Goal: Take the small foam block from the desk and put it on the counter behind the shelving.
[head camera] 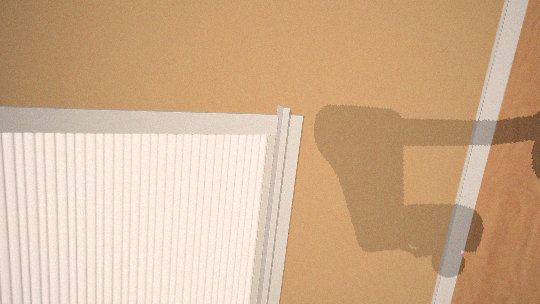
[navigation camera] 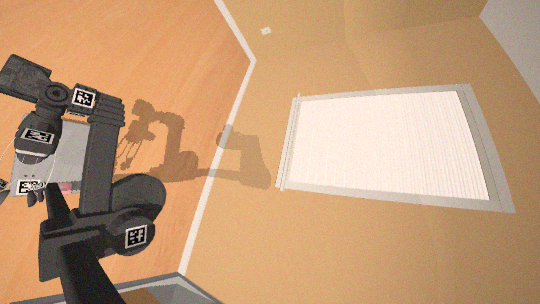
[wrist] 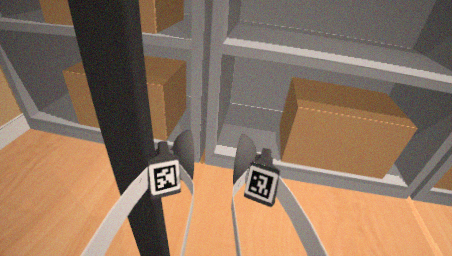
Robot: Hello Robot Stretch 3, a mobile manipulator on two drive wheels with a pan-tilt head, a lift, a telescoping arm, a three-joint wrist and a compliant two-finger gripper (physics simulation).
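Places are measured from the robot's base along level axes (x left, y back, z up), in millimetres.
Where they show: gripper, between the fingertips: [navigation camera: 14, 205].
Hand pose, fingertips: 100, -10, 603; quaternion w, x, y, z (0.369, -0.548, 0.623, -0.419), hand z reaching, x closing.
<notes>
After its pixels a point has its place, as x, y, z.
My gripper [wrist: 214, 149] @(100, -10, 603) [navigation camera: 18, 196] @(100, -10, 603) is open, with a gap between its two fingertips and nothing held there. In the wrist view it hangs in front of the grey shelving [wrist: 198, 85], above the wooden floor. A top corner of the shelving [navigation camera: 176, 278] @(958, 786, 77) also shows at the bottom of the navigation view. The small foam block, the desk and the counter do not show in these views.
Brown boxes [wrist: 345, 135] [wrist: 172, 107] stand in the shelving's compartments. The dark mast [wrist: 112, 90] crosses the wrist view. A ribbed white window [head camera: 135, 215] @(-162, 1198, 1201) [navigation camera: 380, 145] @(-249, 1224, 1475) with a grey frame is on the tan wall [head camera: 200, 55] @(241, 1079, 1055) [navigation camera: 340, 240] @(366, 1040, 1251). A white baseboard [head camera: 480, 150] @(0, 1139, 44) [navigation camera: 200, 220] @(502, 992, 91) borders the wooden floor [navigation camera: 165, 45] @(-916, 495, 1).
</notes>
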